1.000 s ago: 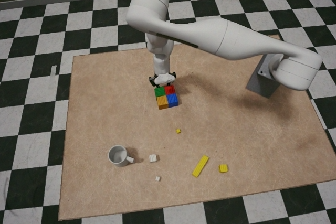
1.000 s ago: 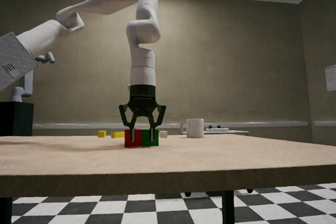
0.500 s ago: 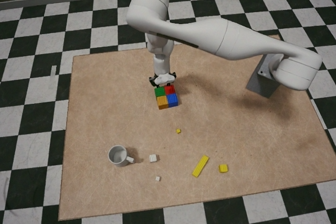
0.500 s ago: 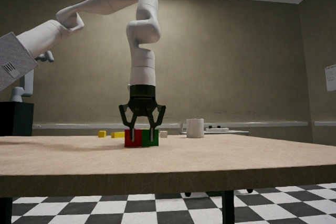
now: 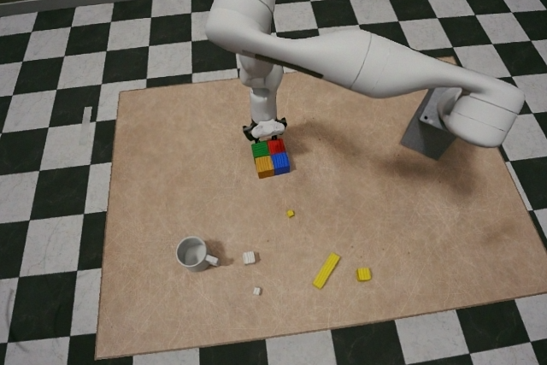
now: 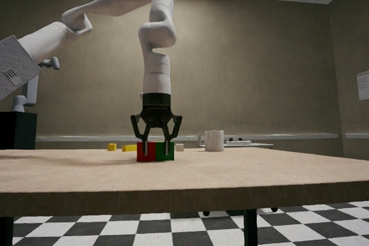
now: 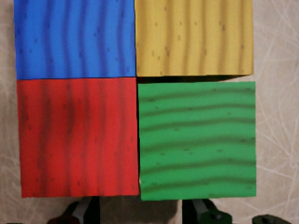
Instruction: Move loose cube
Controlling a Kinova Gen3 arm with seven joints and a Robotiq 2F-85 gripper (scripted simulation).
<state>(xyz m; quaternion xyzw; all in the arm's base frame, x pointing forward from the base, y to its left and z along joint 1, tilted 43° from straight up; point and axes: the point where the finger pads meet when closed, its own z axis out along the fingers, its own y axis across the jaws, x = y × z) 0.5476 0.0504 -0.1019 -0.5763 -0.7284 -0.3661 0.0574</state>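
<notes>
The green cube is 10 mm ahead of my hand, 50 mm to the left of it and 10 mm below it. Round my hand: red cube 40 mm behind, 30 mm to the left, 10 mm below; blue cube 60 mm behind, 80 mm to the left, 10 mm below; orange cube 10 mm behind, 100 mm to the left, 10 mm below.
</notes>
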